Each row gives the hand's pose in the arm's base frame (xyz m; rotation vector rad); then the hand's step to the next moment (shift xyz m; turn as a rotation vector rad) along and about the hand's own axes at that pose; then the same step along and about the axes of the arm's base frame.
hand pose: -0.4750 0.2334 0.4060 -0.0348 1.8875 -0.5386
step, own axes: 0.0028 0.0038 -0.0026 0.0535 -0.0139 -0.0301
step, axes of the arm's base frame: -0.0025 0.0035 -0.0032 -0.0506 -0.0168 -0.0335
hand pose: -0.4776 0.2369 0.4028 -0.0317 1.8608 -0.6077
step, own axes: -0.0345 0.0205 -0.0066 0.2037 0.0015 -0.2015
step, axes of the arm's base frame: 0.0126 0.0310 0.0231 -0.2552 0.0173 -0.1292
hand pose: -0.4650 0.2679 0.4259 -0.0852 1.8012 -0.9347
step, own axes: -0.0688 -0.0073 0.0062 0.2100 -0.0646 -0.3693
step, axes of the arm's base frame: 0.0329 0.0236 0.0565 -0.4196 0.0612 -0.0694
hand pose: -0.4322 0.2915 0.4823 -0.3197 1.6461 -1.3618
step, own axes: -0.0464 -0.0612 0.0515 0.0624 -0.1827 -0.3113
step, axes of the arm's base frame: 0.0430 -0.0210 0.0791 -0.3386 0.0872 0.1091
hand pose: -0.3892 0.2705 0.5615 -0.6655 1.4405 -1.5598
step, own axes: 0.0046 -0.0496 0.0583 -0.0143 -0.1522 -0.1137
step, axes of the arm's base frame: 0.0353 -0.0360 0.0578 -0.1274 0.0584 0.1291
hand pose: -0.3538 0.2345 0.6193 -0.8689 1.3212 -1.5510
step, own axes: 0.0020 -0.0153 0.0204 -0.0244 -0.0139 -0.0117
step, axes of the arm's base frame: 0.0152 -0.0086 0.0187 -0.0047 0.0274 0.0124
